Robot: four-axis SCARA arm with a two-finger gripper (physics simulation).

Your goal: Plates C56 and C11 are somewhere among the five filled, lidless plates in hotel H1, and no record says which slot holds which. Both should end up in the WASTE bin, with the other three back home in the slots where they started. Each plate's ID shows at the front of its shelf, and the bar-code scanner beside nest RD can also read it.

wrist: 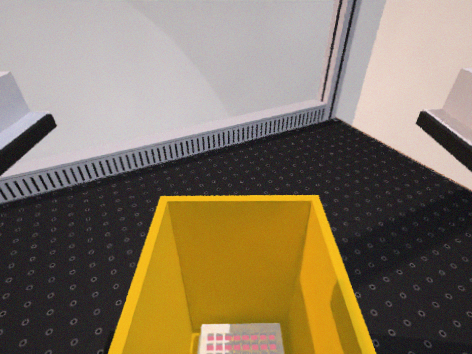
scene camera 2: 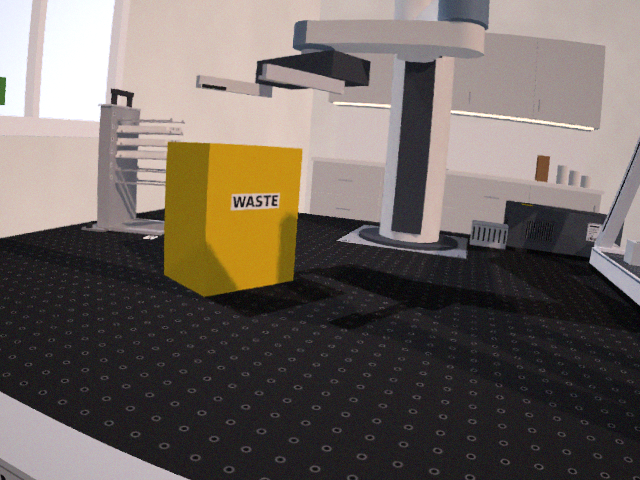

Scene:
my gripper: wrist; scene camera 2
same spot on my gripper: (wrist: 30,127) = (scene camera 2: 263,80)

